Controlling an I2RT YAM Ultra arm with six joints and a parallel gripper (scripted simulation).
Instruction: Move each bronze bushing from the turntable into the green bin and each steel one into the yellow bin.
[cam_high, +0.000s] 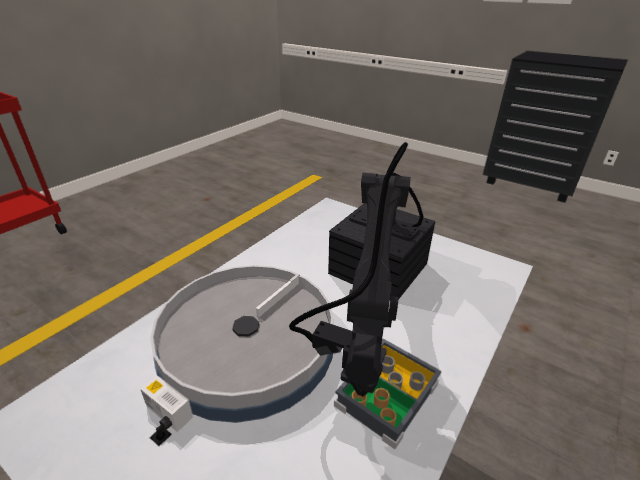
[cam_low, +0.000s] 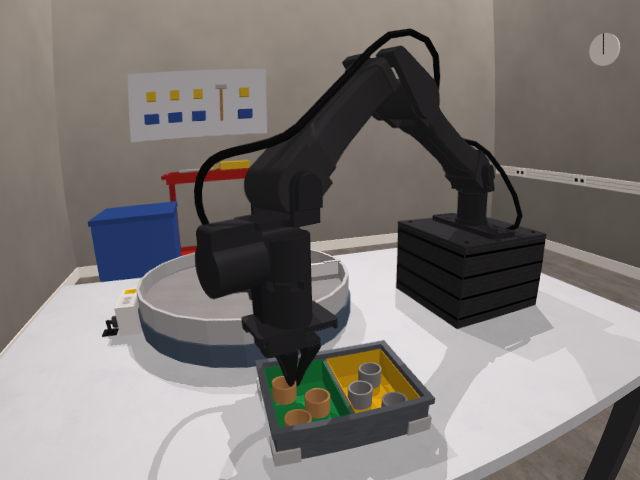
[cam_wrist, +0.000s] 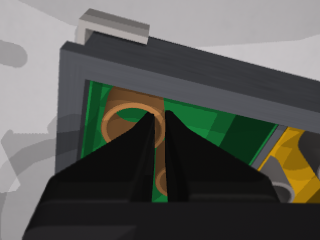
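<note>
Now: hand 4 cm to the right of the green bin and 2 cm above it. The rest, counted from my hand: dark grey tray: 5 cm behind, 4 cm to the left, 1 cm below; then turntable: 31 cm to the right, 2 cm ahead, 2 cm above; then yellow bin: 9 cm behind, 4 cm to the left, 2 cm below.
</note>
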